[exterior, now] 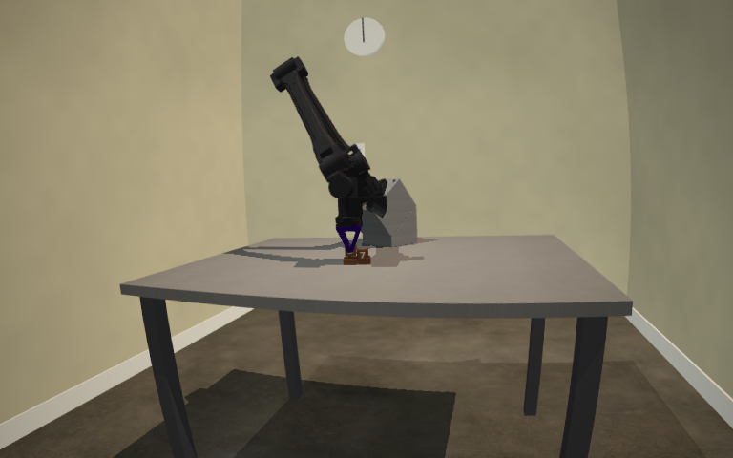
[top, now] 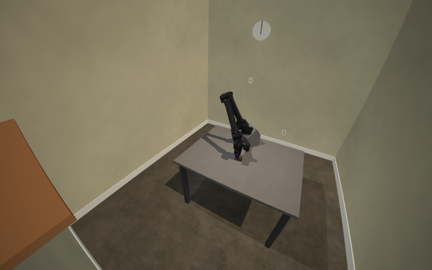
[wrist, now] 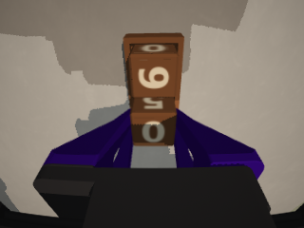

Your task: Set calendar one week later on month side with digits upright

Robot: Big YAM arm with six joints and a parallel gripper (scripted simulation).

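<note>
The brown tray lies 30 mm below my hand and 20 mm to the left of it.
</note>
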